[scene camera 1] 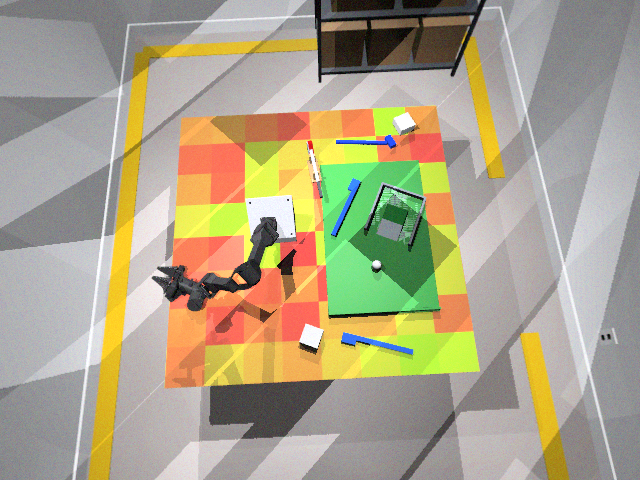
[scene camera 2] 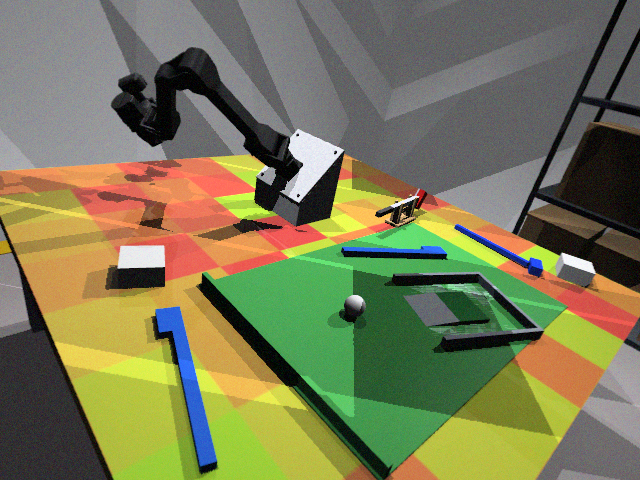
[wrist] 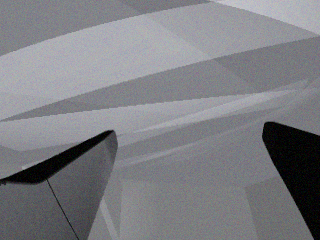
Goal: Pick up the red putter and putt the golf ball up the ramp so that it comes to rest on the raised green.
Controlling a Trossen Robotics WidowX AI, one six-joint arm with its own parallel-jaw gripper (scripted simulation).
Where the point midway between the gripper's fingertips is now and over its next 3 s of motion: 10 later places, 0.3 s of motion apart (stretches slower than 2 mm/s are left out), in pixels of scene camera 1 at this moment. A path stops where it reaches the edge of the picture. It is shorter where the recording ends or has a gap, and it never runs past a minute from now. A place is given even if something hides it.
My gripper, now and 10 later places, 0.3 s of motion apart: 154, 272; 155, 276; 161, 290; 169, 304; 180, 318; 193, 330; 208, 341; 231, 354; 260, 361; 287, 360; 318, 351
